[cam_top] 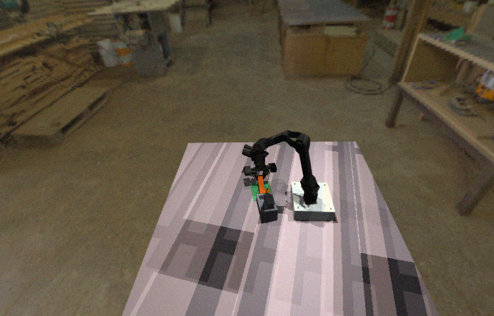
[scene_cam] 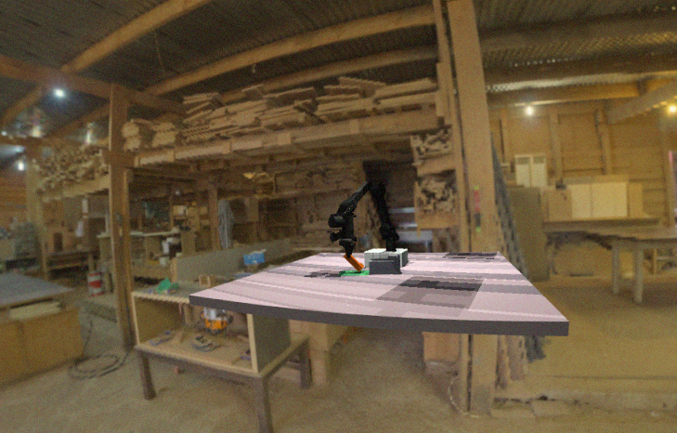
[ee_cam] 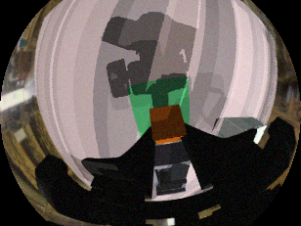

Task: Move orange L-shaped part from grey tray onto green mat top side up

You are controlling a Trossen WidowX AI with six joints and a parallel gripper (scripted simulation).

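Now: gripper tip 90 mm above the green mat and 20 mm to the right of it. From my gripper tip the other things lie so: orange L-shaped part 30 mm to the left, 30 mm below, 20 mm behind.
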